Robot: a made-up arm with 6 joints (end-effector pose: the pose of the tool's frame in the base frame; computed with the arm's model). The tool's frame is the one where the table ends. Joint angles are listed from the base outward.
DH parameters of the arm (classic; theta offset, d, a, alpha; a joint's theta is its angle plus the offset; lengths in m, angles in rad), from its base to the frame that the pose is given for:
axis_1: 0 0.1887 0 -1.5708
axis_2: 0.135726 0 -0.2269 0
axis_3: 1.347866 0 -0.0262 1.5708
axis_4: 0 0.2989 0 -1.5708
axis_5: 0 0 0 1.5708
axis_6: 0 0.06 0 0
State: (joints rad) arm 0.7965 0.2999 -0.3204 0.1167 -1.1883 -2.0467
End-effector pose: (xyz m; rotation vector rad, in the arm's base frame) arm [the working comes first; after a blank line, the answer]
Working (the frame after each row of the table, in the pose's form):
after axis_1: 0.0000 0.0000 0.1887 -1.4797 -0.6225 0.6225
after axis_2: -0.1438 -0.1471 0.2844 -1.6280 -0.2970 0.9562
after axis_3: -0.1458 -0.1491 0.3105 -0.5803 1.3792 0.6464
after axis_4: 0.0620 0.0634 0.3426 -1.6595 0.5622 1.7848
after axis_5: 0.0620 0.0634 0.3426 -0.0018 0.3056 0.8189

0.0780 0.0705 0.4000 -0.2710 0.1630 -1.2121
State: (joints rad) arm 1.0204 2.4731 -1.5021 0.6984 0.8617 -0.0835
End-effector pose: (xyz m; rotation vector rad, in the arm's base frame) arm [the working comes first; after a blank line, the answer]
Working (the frame after each row of the table, in the pose's form):
after axis_1: 0.0000 0.0000 0.1887 -1.4206 -0.7950 0.7950
after axis_2: 0.1022 0.1666 0.3039 1.4075 -1.4326 -1.9489
after axis_3: 0.1128 0.1839 0.3206 -1.2243 2.1878 0.4379
after axis_4: 0.2120 0.3454 0.0895 -0.7991 1.4532 2.5526
after axis_5: 0.2120 0.3454 0.0895 0.6855 -2.6338 -0.4747

0.1859 0.3589 0.0371 0.7979 -2.6131 -0.4983
